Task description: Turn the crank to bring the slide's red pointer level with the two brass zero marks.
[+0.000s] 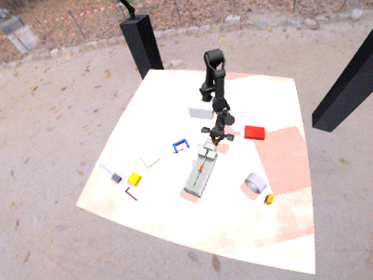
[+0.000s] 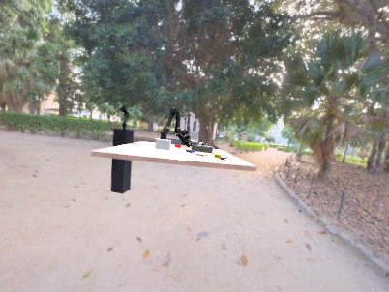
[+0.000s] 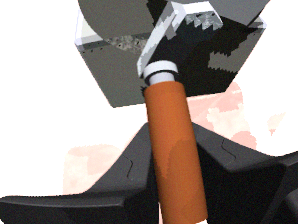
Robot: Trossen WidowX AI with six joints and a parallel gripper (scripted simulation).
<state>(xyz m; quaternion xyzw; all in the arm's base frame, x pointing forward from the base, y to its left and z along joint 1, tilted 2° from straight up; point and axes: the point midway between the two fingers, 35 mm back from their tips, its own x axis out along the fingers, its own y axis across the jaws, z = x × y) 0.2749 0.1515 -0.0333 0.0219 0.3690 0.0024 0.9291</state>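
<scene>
Now: the crank handle 2 cm behind my gripper tip and 3 cm above it. Also, from my gripper tip: white tile: 18 cm ahead, 35 cm to the right, 2 cm below; then red pointer: 15 cm ahead, 1 cm to the right, 5 cm above; then red block: 19 cm behind, 20 cm to the left, 2 cm below.
</scene>
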